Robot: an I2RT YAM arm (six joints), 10 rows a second.
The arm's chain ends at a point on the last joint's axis. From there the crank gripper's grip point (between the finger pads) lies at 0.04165 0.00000 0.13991 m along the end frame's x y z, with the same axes.
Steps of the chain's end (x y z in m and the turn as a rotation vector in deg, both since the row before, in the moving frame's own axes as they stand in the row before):
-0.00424, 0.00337, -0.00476, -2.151, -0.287, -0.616
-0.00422, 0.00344, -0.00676, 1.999, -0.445, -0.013
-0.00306, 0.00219, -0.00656, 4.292, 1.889, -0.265
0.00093, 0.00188, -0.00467, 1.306, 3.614, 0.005
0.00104, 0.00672, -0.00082, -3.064, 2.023, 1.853
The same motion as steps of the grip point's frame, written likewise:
-0.00492, 0.00818, -0.00464, -2.151, -0.287, -0.616
-0.00531, -0.00146, -0.00653, 1.999, -0.445, -0.013
0.00150, -0.00843, -0.00841, 4.292, 1.889, -0.265
0.00967, -0.00127, -0.00761, 1.306, 3.614, 0.005
0.00581, 0.01558, -0.00261, -3.064, 2.023, 1.853

